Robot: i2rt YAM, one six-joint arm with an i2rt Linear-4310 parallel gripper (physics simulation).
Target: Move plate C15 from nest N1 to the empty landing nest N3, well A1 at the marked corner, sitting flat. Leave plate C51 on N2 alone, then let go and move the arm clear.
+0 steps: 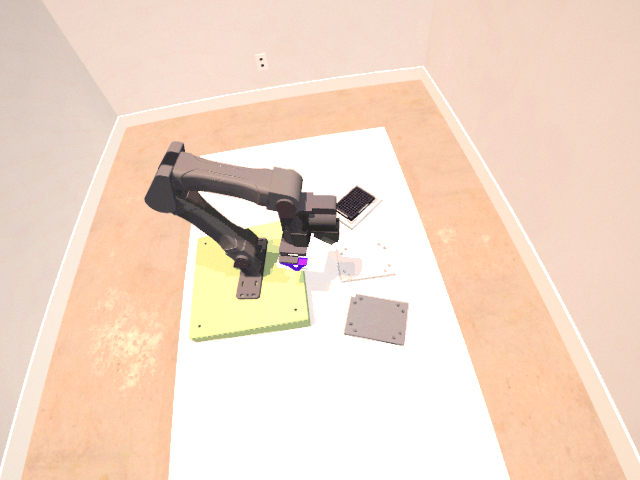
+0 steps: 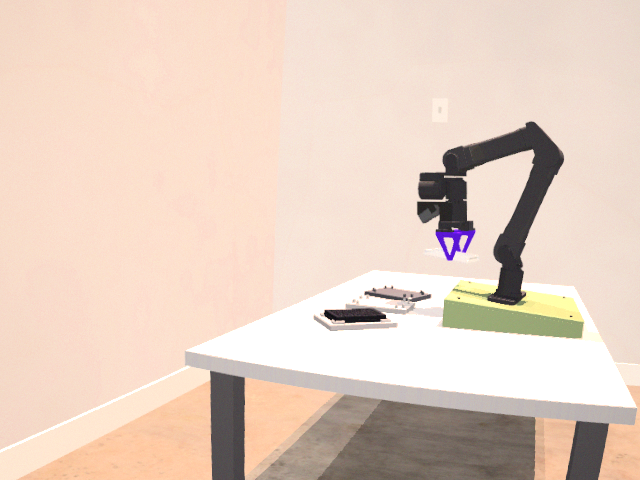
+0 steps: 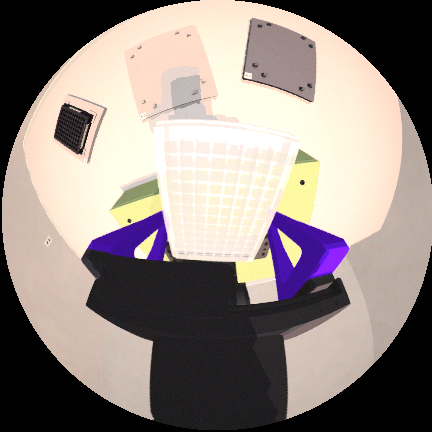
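Note:
My gripper point(image 1: 295, 265) point(image 2: 454, 254) point(image 3: 217, 214), with purple fingers, is shut on a clear, whitish well plate point(image 2: 469, 257) point(image 3: 220, 185), taken as C15. It holds the plate roughly level, high above the table near the arm's base. A black plate point(image 1: 355, 202) point(image 2: 354, 314) point(image 3: 71, 129), taken as C51, sits on a white nest point(image 1: 368, 214) point(image 2: 361, 326) point(image 3: 96, 125). A clear nest point(image 1: 369, 263) point(image 3: 155, 75) and a dark grey nest point(image 1: 376, 320) point(image 2: 397, 294) point(image 3: 280, 60) stand empty, each with small pegs and a corner tag. Nest numbers and plate names are not readable.
The yellow-green base block point(image 1: 242, 320) point(image 2: 511, 320) point(image 3: 303, 200) carries the arm and lies partly under the held plate. The three nests stand in a row beyond it on the white table point(image 1: 320, 403) point(image 2: 465, 366), with the clear nest in the middle. The arm's shadow falls across the clear nest.

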